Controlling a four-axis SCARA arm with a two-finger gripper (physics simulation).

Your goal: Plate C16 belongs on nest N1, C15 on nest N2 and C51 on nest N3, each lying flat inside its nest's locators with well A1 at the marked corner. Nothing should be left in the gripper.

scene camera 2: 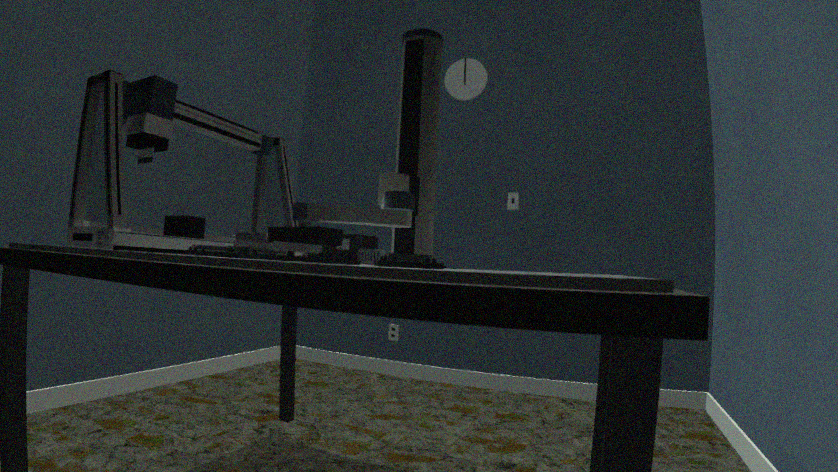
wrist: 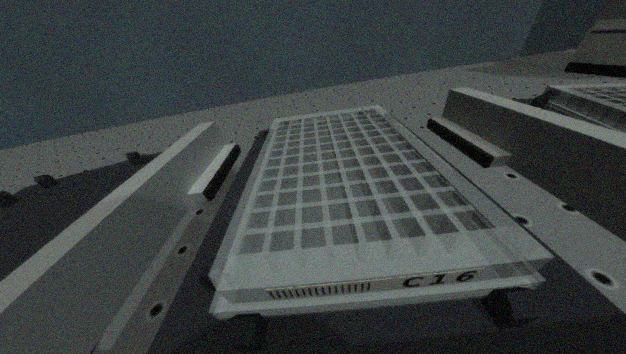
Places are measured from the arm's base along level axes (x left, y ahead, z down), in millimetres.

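Where they show: gripper, fingertip midpoint: [scene camera 2: 253, 244] [wrist: 330, 122].
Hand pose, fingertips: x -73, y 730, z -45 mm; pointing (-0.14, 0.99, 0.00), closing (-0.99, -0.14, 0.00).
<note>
After its pixels a point has its place.
Plate C16 [wrist: 345, 185] @[x -65, y 679, z -39 mm] is a clear, gridded plate in the middle of the wrist view, its label facing the camera. It looks level over a dark base [wrist: 380, 330] @[x -61, y 639, z -25 mm]. Which nest this is, the full seating in its locators and the A1 corner cannot be made out. My gripper [wrist: 330, 122] @[x -73, y 730, z -45 mm] is open, one finger on each side of C16, with gaps between the pads and the plate. In scene camera 2 the arm [scene camera 2: 351, 214] @[x 59, y 526, z -137 mm] is low over the table, and the fingers are too dark to make out. Another gridded plate [wrist: 595, 100] @[x -228, y 706, z -39 mm] shows at the right edge, its label unseen.
A dark base [wrist: 85, 197] @[x 89, y 736, z -25 mm] with small raised blocks lies left of the left finger. The table [scene camera 2: 527, 299] @[x 581, y 1050, z 10 mm] also carries a gantry frame [scene camera 2: 96, 158] @[x -585, y 849, z -258 mm] at the left with a hanging head [scene camera 2: 149, 111] @[x -467, y 777, z -395 mm], a dark block [scene camera 2: 184, 225] @[x -530, y 565, z -102 mm] and the arm's column [scene camera 2: 428, 140] @[x 61, y 43, z -462 mm].
</note>
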